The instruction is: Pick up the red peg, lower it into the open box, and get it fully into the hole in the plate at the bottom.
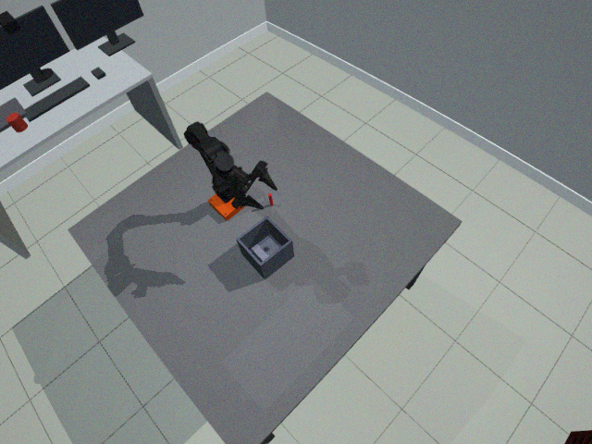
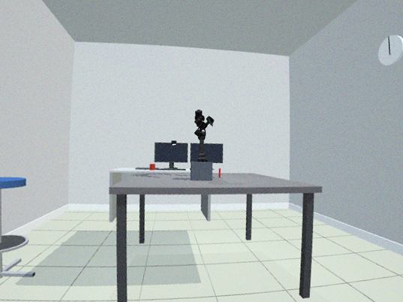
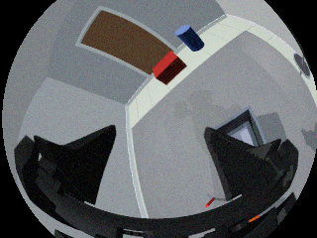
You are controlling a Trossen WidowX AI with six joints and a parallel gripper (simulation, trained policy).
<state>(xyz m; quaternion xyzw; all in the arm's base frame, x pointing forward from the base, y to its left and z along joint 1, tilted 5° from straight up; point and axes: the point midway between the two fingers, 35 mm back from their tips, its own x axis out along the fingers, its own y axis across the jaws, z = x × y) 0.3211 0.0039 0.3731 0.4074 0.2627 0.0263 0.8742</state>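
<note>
The red peg is 34 cm below my gripper tip, 20 cm behind it and 14 cm to the left of it. Round my gripper tip: pale plate: 34 cm below, 5 cm to the right, 2 cm behind.
</note>
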